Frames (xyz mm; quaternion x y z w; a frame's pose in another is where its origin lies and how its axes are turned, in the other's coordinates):
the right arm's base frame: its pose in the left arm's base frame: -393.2 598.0 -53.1 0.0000 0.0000 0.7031 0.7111
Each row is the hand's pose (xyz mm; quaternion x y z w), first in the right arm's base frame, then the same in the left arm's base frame.
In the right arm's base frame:
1: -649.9 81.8 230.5 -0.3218 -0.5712 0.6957 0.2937
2: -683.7 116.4 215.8 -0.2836 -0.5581 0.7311 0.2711
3: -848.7 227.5 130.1 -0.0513 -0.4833 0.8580 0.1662
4: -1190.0 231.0 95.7 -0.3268 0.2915 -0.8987 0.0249
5: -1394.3 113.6 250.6 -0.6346 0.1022 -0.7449 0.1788
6: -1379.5 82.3 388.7 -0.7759 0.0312 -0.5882 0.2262
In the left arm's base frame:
1: -482.3 -50.9 177.4 -0.1728 0.6324 -0.7012 0.2803
2: -517.3 -84.3 162.7 -0.1907 0.5963 -0.7105 0.3213
3: -630.3 -248.1 77.0 -0.3033 0.3797 -0.7270 0.4851
4: -637.6 -589.3 42.6 -0.4373 -0.0225 -0.6215 0.6496
5: -522.6 -794.9 197.5 -0.5231 -0.3735 -0.4040 0.6509
6: -491.1 -780.5 335.6 -0.5736 -0.5233 -0.2592 0.5744

